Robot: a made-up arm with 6 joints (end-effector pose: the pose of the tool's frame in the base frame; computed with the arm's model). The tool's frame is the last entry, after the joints. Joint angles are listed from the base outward.
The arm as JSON. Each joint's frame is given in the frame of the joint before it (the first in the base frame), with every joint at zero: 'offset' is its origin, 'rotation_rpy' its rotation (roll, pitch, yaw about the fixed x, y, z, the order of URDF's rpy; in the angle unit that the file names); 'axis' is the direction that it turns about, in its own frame. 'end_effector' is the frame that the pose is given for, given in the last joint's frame.
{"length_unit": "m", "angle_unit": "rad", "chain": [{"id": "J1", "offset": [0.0, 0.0, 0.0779], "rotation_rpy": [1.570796, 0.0, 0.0], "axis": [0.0, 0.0, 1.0]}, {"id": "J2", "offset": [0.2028, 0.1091, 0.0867], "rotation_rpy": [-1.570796, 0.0, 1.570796], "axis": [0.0, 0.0, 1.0]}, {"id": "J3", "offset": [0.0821, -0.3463, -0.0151], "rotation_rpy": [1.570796, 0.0, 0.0], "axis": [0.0, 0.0, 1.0]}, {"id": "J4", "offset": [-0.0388, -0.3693, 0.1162], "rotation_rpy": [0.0, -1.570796, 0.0], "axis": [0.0, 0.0, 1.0]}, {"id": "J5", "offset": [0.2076, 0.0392, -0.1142], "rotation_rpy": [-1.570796, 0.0, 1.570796], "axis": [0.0, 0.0, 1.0]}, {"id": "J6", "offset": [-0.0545, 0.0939, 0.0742], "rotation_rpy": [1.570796, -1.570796, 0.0], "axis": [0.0, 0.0, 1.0]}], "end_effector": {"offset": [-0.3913, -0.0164, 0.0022], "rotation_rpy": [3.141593, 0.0, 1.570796]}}
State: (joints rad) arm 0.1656 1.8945 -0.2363 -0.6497 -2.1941 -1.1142
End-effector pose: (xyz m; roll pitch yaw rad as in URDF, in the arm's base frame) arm 0.4259 0.5406 1.0379 -0.7060 0.9155 2.5923
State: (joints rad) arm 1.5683 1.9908 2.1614 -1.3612 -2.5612 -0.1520
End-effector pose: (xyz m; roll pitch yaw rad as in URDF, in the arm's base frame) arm -0.4764 0.9037 -0.2169 0.6630 0.2730 -2.9308
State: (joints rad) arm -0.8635 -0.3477 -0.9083 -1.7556 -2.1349 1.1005
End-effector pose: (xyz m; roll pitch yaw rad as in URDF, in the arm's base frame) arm -0.1356 -0.2340 -0.6152 2.9138 1.3517 0.4636
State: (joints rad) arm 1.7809 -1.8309 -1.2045 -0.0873 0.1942 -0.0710
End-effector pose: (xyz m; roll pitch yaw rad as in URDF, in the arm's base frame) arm 0.6385 0.4469 0.7503 -0.2361 -0.0800 2.0137
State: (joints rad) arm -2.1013 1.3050 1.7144 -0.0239 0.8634 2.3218
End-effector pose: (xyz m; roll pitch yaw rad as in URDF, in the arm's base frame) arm 0.4852 0.1085 -0.0703 -0.9614 -0.0943 -0.7424
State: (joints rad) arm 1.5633 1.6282 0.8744 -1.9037 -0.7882 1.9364
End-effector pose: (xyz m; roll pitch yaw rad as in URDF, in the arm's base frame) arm -0.8531 0.3377 0.6513 -2.2985 -0.9488 1.3877
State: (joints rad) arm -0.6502 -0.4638 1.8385 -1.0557 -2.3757 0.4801
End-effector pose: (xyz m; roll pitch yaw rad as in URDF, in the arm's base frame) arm 0.4188 -1.0935 0.4689 -2.4808 -0.0377 -2.4123
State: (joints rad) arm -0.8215 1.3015 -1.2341 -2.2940 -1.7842 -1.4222
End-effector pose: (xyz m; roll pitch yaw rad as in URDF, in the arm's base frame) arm 0.9618 -0.5950 -0.2533 1.0948 -0.7095 0.7576
